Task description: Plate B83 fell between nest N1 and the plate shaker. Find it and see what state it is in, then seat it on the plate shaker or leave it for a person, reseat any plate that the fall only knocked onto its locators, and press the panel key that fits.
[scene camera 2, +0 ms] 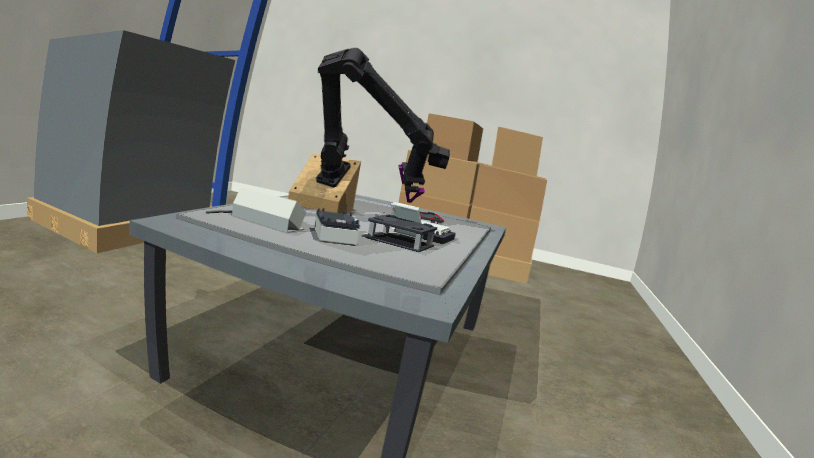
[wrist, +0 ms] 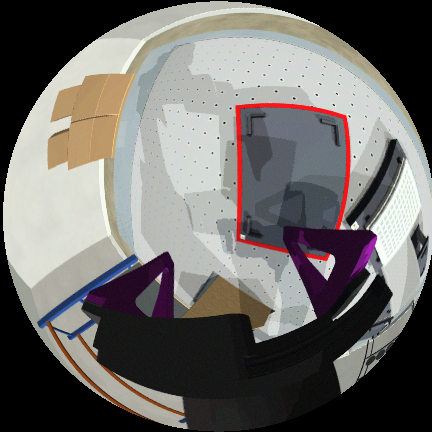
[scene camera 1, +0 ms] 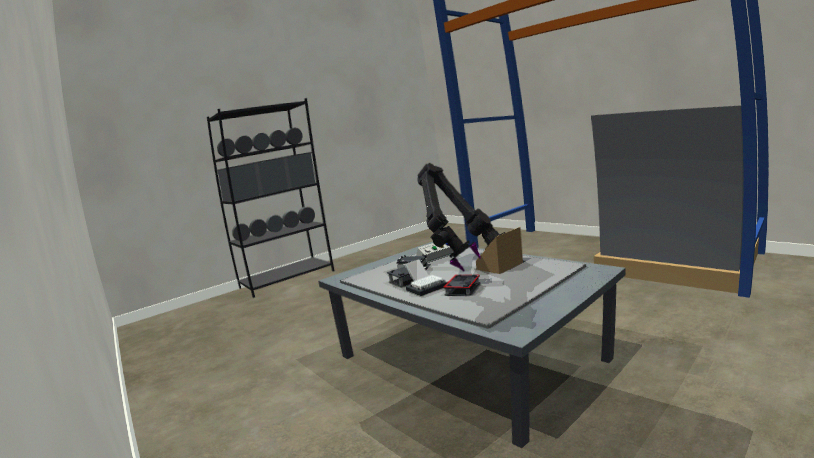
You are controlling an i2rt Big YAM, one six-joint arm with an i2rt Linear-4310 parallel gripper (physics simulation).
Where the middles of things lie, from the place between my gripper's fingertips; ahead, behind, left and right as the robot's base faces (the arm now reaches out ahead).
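My hand's 10 mm to the left of the red-rimmed dark plate (wrist: 290,171), 60 mm short of it and 70 mm above it. There's a grey lidded box (scene camera 2: 334,227) too, and that's 500 mm to the right of my hand and 70 mm below it.
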